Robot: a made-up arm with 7 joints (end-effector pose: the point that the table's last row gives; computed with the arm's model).
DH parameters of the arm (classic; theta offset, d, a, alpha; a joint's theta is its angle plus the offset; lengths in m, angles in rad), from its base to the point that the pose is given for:
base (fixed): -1.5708 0 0.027 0
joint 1: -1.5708 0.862 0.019 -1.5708
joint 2: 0 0.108 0.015 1.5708
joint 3: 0 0.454 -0.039 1.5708
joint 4: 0 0.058 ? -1.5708
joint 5: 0 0.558 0.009 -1.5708
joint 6: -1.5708 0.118 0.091 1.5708
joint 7: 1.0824 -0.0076 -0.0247 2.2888
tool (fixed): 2.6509 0.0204 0 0
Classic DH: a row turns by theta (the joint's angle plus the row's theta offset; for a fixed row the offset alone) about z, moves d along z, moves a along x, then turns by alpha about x.
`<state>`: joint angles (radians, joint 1 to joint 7).
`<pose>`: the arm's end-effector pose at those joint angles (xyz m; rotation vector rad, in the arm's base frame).
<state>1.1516 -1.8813 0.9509 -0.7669 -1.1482 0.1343 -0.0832</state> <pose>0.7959 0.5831 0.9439 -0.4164 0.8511 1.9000</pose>
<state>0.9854 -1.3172 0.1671 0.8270 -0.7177 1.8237 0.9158</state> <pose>0.5265 0.7615 0.8409 0.0000 -0.4849 2.3298</pose>
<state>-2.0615 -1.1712 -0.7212 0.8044 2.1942 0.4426 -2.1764</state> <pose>-0.7805 -0.6213 0.7444 -0.7634 0.6205 0.0675</pose>
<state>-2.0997 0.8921 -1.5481 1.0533 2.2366 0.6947 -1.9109</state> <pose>-0.3803 0.7418 1.3339 -2.1324 1.3094 -1.5122</pose>
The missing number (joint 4, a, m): 0.026
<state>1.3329 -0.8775 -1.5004 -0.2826 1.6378 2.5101 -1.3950</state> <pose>0.2586 0.6586 1.4558 -1.4238 -1.8896 0.3288</pose>
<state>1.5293 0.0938 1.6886 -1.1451 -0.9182 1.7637 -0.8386</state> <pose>0.6067 -0.1354 1.3935 0.3755 -1.3808 0.5724</pose>
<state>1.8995 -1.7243 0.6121 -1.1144 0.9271 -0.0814 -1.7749</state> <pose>0.1361 0.8770 1.1375 0.3436 1.6681 -1.3435</pose>
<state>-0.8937 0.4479 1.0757 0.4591 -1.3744 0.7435 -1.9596</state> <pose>-0.2569 0.4115 1.8011 -1.8412 2.3653 -0.4400</pose>
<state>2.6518 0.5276 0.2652 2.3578 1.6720 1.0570 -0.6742</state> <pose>-0.2571 0.1338 1.0402 -0.7188 -0.2773 -1.9926</pose>
